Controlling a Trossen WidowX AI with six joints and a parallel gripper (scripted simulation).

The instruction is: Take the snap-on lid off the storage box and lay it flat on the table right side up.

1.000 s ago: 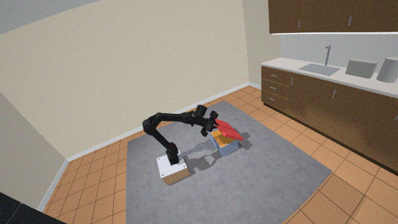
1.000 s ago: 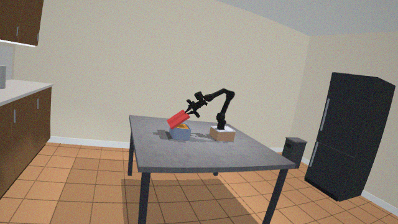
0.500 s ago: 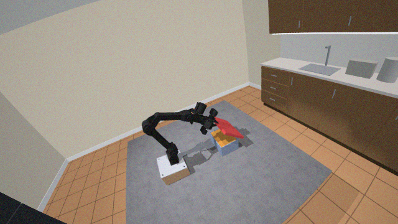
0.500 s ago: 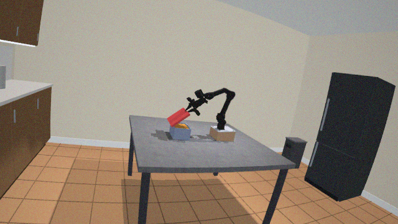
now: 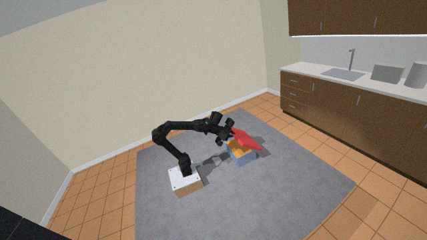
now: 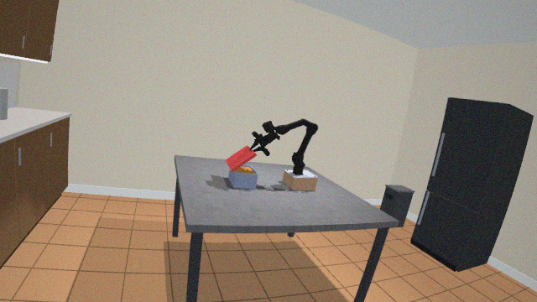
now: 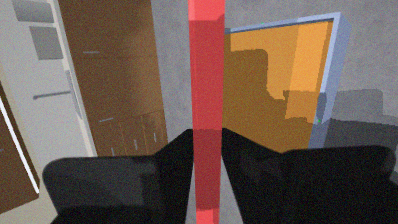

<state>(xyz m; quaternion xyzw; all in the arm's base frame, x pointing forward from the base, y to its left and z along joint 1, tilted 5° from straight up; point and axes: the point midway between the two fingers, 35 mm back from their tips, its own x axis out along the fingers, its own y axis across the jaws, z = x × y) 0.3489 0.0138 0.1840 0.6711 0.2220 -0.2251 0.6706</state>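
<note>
Now: gripper tip 7 cm short of the lid and 5 cm above it. The rest, counted from my gripper tip: storage box 18 cm below, 3 cm ahead, 2 cm to the left.
</note>
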